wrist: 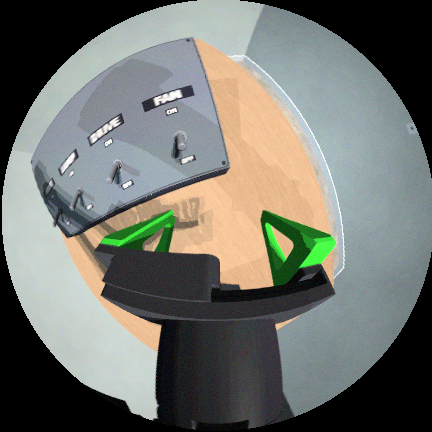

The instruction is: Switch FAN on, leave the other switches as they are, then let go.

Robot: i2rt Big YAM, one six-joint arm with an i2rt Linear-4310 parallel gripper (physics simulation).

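Frame: origin at the arm's base, x ahead, y left, z up, level; millimetres.
Seen in the pictures: gripper, between the fingertips: (217, 214).
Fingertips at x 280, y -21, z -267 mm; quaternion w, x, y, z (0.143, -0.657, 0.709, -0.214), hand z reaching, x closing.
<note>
A point is followed by its place in that frame.
The grey switch panel (145, 125) {z -310, x 428, y 74 mm} is at the upper left of the wrist view. The FAN switch (180, 142) {z -291, x 374, y 15 mm} is the rightmost, below the FAN label (168, 98) {z -296, x 464, y 34 mm}. Its lever tilts down toward the OFF mark (187, 160) {z -347, x 368, y 14 mm}, away from the ON mark (171, 111) {z -307, x 443, y 30 mm}. The DRIVE switch (115, 172) {z -306, x 358, y 128 mm} also tilts down, toward its OFF mark. Two more switches (77, 199) {z -310, x 335, y 247 mm} (58, 217) {z -312, x 310, y 364 mm} are further left, with levers pointing down; their labels are hard to read. My gripper (217, 214) {z -267, x 280, y -21 mm} is open and empty, its green fingertips below and right of the FAN switch, apart from it and beyond the panel's lower edge.
The panel rests on a wooden table (270, 165) {z -422, x 371, y -178 mm}. The panel's lower right corner (227, 169) {z -380, x 353, y -58 mm} stands above the gap between the fingers in the view. Shadows fall on the table near the left finger. Grey walls (380, 200) surround the table.
</note>
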